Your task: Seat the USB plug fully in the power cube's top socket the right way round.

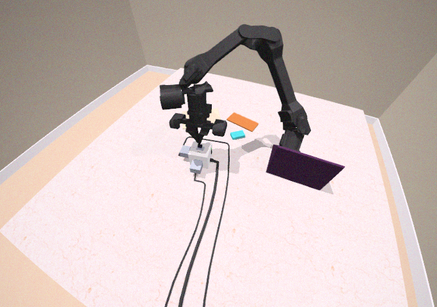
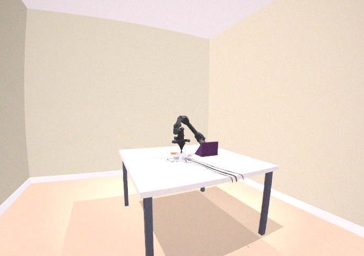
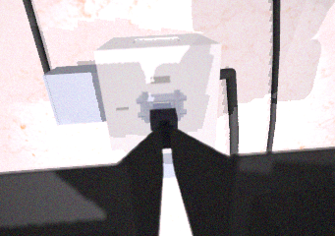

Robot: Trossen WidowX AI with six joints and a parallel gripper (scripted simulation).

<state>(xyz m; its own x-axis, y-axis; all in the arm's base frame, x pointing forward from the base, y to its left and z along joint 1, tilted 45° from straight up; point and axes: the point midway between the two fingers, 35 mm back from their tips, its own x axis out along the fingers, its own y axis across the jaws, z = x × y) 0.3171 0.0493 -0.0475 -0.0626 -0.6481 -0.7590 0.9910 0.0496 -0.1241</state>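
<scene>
Right now my gripper tip is 2 cm above the black USB plug. Also, from my gripper tip: grey socket 4 cm below; then pale card 11 cm ahead, 25 cm to the right, 11 cm below; then teal block 11 cm behind, 19 cm to the right, 10 cm below.
</scene>
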